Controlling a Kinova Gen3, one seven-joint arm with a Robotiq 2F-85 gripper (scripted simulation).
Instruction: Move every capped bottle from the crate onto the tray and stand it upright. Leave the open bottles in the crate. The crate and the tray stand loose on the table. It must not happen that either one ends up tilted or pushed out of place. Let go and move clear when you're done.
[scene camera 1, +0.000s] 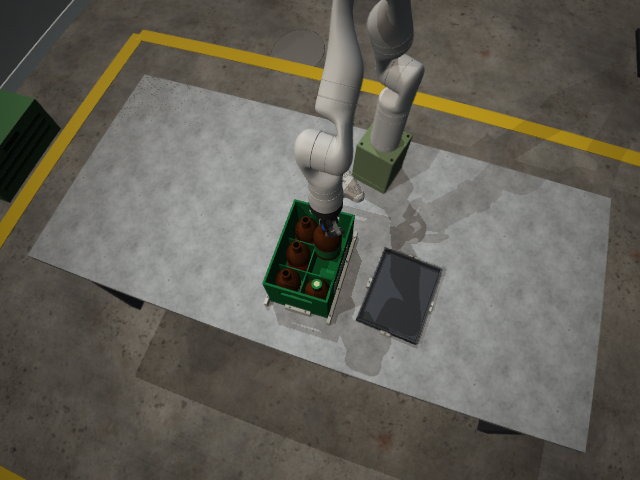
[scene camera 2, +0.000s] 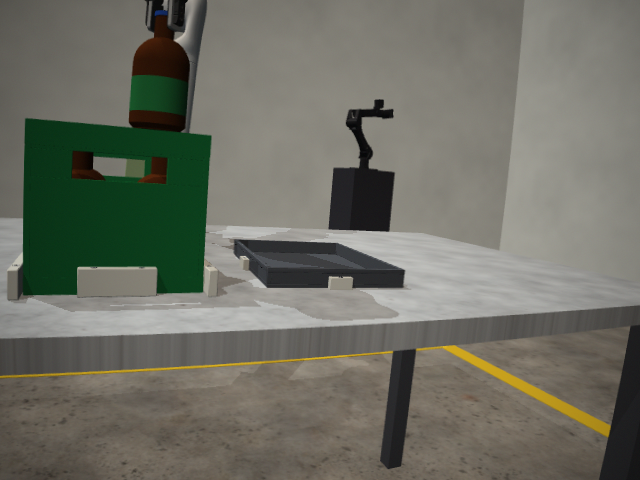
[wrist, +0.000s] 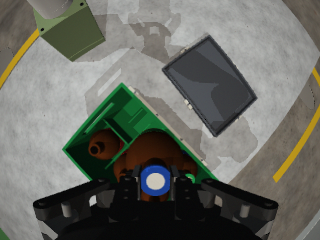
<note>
I see my gripper (wrist: 155, 174), a green crate (scene camera 2: 68, 223) and a dark tray (scene camera 2: 277, 264).
The green crate is seen too in scene camera 1 (scene camera 1: 327, 270) and in the wrist view (wrist: 127, 116). The dark tray also shows in scene camera 1 (scene camera 1: 400, 296) and in the wrist view (wrist: 204, 74).
</note>
